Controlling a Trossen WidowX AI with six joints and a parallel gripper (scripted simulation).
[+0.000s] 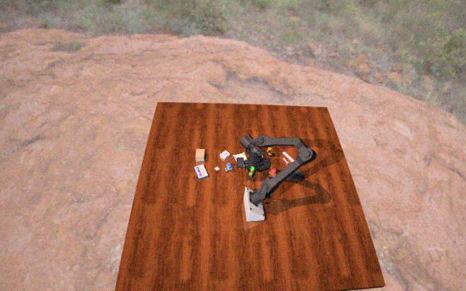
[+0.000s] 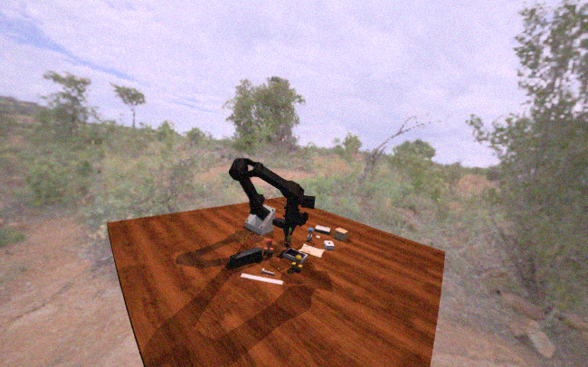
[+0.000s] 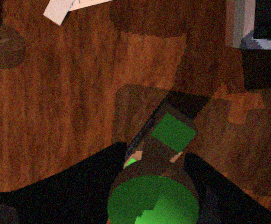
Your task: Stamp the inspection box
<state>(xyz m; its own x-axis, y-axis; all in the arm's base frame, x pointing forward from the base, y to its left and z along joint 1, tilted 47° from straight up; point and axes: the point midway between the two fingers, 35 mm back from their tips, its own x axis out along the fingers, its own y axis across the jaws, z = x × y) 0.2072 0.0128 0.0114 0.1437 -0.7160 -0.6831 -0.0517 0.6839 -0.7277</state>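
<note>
The ink pad lies 10 cm ahead of my gripper tip, 5 cm to the right of it and 4 cm below it. Also, from my gripper tip: red-knobbed stamp: 13 cm to the right, 2 cm below, 1 cm ahead; blue-knobbed stamp: 13 cm to the left, 3 cm ahead, 2 cm below; card: 11 cm ahead, 6 cm to the left, 5 cm below.
</note>
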